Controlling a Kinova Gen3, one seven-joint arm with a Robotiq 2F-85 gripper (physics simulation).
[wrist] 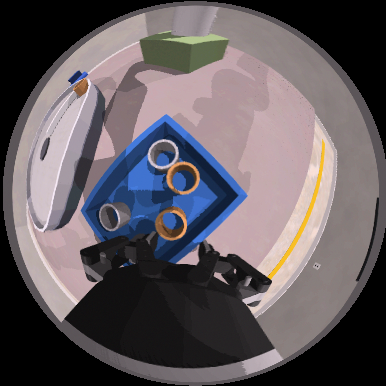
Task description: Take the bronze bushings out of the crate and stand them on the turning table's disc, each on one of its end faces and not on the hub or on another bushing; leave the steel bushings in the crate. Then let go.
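Pixels of known places: gripper, fingertip midpoint: (177,242); arm's base, origin of the base link: (188,32).
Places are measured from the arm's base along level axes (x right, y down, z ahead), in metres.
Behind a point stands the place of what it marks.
Observation:
The blue crate (242,195) {y 0.054, x -0.330, z 0.252 m} holds two bronze bushings and two steel bushings. One bronze bushing (171,175) {y 0.080, x -0.249, z 0.290 m} stands right of centre, close beside a steel bushing (154,150) {y 0.074, x -0.208, z 0.281 m}. The other bronze bushing (162,218) {y 0.084, x -0.276, z 0.343 m} is at the crate's near side, just beyond the fingertips in the view. A second steel bushing (121,214) {y 0.069, x -0.232, z 0.375 m} is near the left corner. Another bronze bushing (81,88) {y 0.031, x 0.065, z 0.284 m} is at the far edge of the turning table's grey disc (60,165) {y 0.026, x -0.104, z 0.394 m}, away from the dark hub (45,148) {y 0.044, x 0.065, z 0.454 m}. My gripper (177,242) {y 0.067, x -0.312, z 0.349 m} is partly open and empty, over the crate's near side.
A green block (165,53) {y 0.051, x -0.021, z 0.095 m} with a grey cylinder (194,21) above it stands at the far side. A small blue object (78,77) shows behind the disc's far edge. A yellow line (322,160) runs along the right side. The crate walls rise around the bushings.

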